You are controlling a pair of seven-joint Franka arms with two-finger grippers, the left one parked.
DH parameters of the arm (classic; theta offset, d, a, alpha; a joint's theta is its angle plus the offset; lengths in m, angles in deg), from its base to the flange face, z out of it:
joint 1: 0 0.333 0 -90
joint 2: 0 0 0 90
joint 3: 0 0.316 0.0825 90
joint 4: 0 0 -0.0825 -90
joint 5: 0 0.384 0 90
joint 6: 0 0 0.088 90
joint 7: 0 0.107 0 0
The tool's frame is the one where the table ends.
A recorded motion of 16 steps. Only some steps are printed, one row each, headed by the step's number.
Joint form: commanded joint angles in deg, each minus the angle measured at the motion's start. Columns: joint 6, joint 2, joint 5, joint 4, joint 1, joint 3, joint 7.
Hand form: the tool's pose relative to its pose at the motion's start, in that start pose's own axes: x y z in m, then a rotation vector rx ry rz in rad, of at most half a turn. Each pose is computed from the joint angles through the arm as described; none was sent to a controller.
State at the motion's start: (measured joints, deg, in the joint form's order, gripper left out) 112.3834 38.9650 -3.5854 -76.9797 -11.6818 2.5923 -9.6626
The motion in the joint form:
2: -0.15 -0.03 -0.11 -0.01 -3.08 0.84 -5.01
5: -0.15 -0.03 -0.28 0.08 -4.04 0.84 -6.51
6: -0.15 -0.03 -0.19 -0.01 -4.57 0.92 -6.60
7: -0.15 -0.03 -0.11 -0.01 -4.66 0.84 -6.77
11: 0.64 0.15 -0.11 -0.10 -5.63 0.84 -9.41
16: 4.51 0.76 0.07 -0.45 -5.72 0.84 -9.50
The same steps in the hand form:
2: -0.0071 0.0299 0.0006 0.0103 -0.0005 -0.0465
5: -0.0098 0.0420 0.0003 0.0084 0.0003 -0.0569
6: -0.0116 0.0475 0.0012 0.0116 -0.0006 -0.0499
7: -0.0121 0.0493 0.0013 0.0122 -0.0006 -0.0497
11: -0.0142 0.0613 0.0035 0.0109 0.0083 -0.0790
16: -0.0083 0.0634 0.0081 -0.0001 0.0581 -0.0779

